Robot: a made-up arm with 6 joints.
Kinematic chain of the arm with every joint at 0, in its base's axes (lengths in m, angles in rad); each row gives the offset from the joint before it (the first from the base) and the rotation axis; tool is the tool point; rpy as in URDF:
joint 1: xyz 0 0 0.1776 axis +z
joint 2: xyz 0 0 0 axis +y
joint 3: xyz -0.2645 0 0.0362 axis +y
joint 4: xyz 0.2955 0 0.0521 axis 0.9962 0 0.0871
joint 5: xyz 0 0 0 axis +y
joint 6: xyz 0.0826 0 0.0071 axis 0.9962 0 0.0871
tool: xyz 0 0 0 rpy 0 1.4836 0
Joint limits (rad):
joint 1: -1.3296..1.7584
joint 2: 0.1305..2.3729
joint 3: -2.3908..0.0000
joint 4: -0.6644..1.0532
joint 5: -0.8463..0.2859
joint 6: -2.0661..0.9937
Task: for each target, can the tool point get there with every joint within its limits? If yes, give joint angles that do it. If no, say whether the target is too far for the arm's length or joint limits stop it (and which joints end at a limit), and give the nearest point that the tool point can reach.
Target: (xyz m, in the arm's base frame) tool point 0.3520 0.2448 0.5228
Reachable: yes | joints 0.6075 1.6943 -1.6268 -0.0011 -0.7087 0.0902
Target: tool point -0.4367 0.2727 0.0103
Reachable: no: joint limits stop it (at a limit: joint 1, joint 4, joint 5) | nearest point -0.1027 0.3361 0.0103 | short by 0.340 m
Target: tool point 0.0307 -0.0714 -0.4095
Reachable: no: joint limits stop it (at a limit: joint 2) | nearest point 0.0576 -0.1339 -0.0411 | short by 0.375 m
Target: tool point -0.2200 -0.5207 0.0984
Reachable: no: joint limits stop it (at a limit: joint 1, joint 4, joint 5) | nearest point 0.0559 -0.4528 0.0984 | short by 0.284 m
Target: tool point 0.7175 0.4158 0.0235
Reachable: no: too far | nearest point 0.4817 0.2791 0.1620 | short by 0.306 m
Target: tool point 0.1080 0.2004 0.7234
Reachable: yes | joints 1.1641 1.3629 -1.9315 0.4131 -0.6427 -0.4919
